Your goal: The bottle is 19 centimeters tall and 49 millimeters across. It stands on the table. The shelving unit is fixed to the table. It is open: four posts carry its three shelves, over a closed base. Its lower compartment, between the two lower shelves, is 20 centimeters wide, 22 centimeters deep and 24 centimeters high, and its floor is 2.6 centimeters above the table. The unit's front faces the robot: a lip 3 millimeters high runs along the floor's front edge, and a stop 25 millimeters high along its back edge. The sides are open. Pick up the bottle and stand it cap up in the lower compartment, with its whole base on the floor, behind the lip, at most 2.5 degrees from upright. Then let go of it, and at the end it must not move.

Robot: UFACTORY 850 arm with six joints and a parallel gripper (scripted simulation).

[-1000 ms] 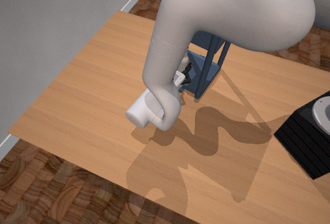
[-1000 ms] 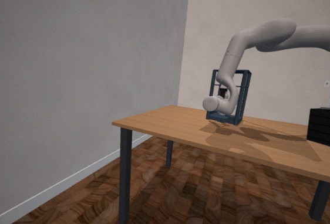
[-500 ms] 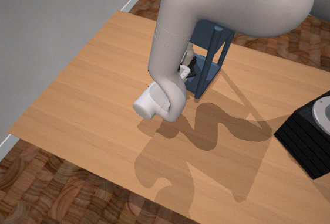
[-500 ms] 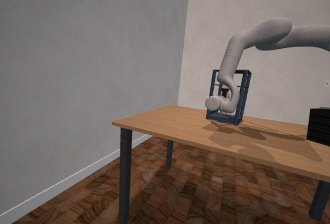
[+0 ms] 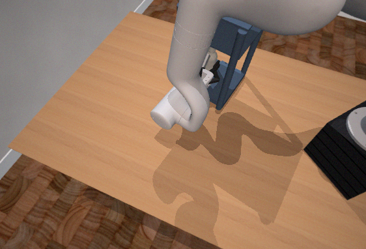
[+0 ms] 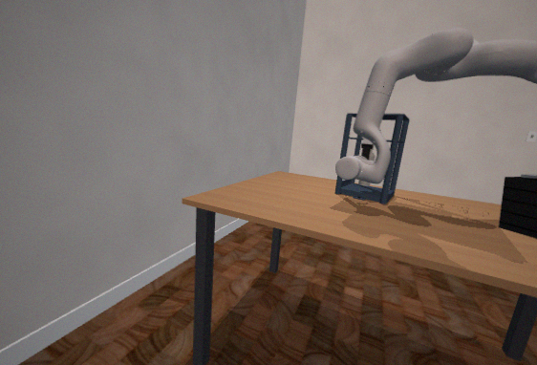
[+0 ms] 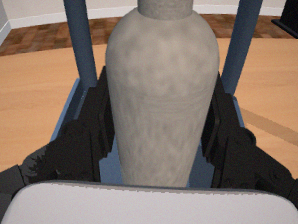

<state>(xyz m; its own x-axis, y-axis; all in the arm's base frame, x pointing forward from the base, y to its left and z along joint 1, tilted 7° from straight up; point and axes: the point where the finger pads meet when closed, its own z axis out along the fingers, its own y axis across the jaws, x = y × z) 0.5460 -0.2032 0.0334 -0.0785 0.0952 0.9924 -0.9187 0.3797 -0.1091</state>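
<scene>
My hand is 2 cm below the bottle. The rest, counted from my hand: shelving unit (2 cm behind, 6 cm to the right, 3 cm above).
</scene>
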